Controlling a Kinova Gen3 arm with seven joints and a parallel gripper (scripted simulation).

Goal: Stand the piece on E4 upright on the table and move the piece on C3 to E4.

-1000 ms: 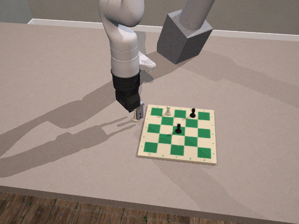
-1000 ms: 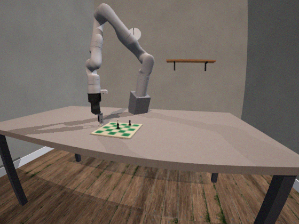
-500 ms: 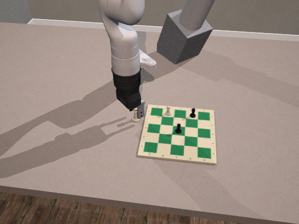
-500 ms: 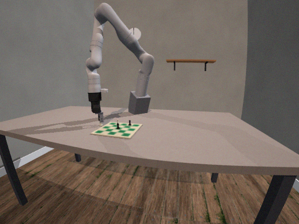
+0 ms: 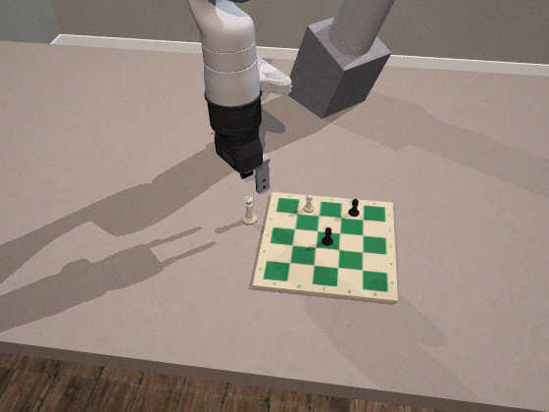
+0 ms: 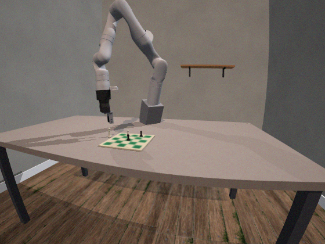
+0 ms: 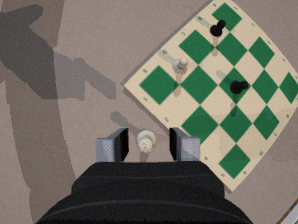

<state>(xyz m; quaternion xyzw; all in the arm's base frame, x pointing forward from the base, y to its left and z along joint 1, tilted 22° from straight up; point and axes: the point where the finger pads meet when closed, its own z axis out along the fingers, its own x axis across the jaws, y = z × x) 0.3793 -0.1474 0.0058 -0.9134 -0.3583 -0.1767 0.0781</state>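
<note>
The chessboard is 4 cm ahead of my hand, 13 cm to the left of it and 10 cm below it. Round my hand: white pawn (3 cm behind, 9 cm to the left, 8 cm below).
</note>
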